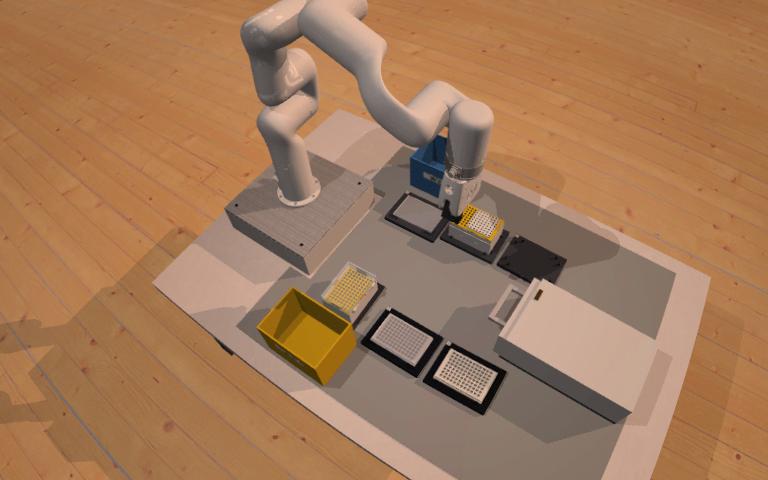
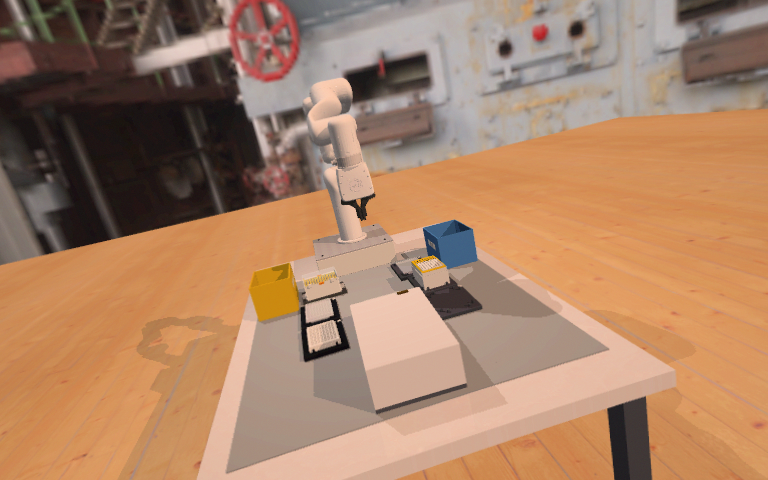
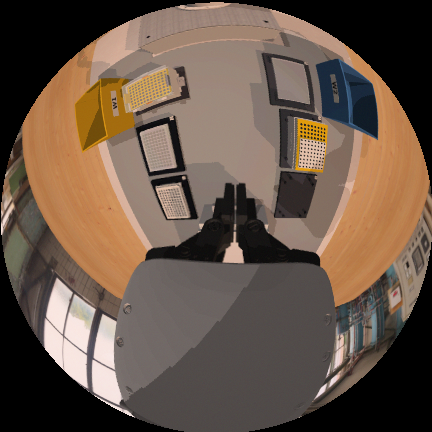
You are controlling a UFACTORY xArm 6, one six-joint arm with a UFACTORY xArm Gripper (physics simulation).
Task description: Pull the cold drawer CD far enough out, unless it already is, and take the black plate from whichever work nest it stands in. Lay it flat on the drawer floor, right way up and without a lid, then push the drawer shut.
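Places are measured from the arm's base along level axes (x back, y right, z up), in centimetres.
Pixels of known places: gripper, fingertip midpoint: [image 1: 453,219] [image 2: 363,219] [image 3: 235,196]; arm's base, link origin: [image 1: 299,191] [image 2: 352,238].
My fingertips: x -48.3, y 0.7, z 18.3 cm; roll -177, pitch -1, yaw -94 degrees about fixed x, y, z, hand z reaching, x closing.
Observation:
Ahead of a thing's pixels: the offset from my fingertips to its middle. "*": to the spot under its first point.
My gripper [image 1: 451,217] [image 2: 362,218] [image 3: 235,196] is shut and empty. It hangs high above the table, on the robot-base side of the white cabinet @(dx -38.0, dy +3.3, dz -21.9 cm) [image 1: 589,342] [image 2: 402,333]. The cold drawer's pale handle @(* dx -15.9, dy +1.9, dz -19.7 cm) [image 1: 501,301] sticks out from the cabinet's front towards the robot base. The drawer looks shut, and its inside is hidden. I cannot make out a black plate in any nest. The dark work nest @(dx -17.8, dy -17.5, dz -26.1 cm) [image 1: 531,259] [image 3: 296,195] beside the cabinet shows its bare surface and corner pins and looks empty.
Nests hold a grey plate @(dx +1.3, dy +20.3, dz -25.3 cm) [image 1: 402,338] [image 3: 158,147], a white plate @(dx -16.5, dy +20.8, dz -25.3 cm) [image 1: 466,375] [image 3: 173,201] and a flat grey piece @(dx +17.3, dy -16.0, dz -25.6 cm) [image 1: 420,213] [image 3: 290,80]. Tip racks @(dx +0.0, dy -17.7, dz -22.8 cm) [image 1: 480,224] @(* dx +17.7, dy +17.4, dz -19.5 cm) [image 1: 350,288] stand near the blue bin @(dx +16.9, dy -32.0, dz -21.2 cm) [image 2: 451,244] [image 3: 336,95] and the yellow bin @(dx +19.6, dy +33.0, dz -21.2 cm) [image 1: 334,362] [image 2: 275,294].

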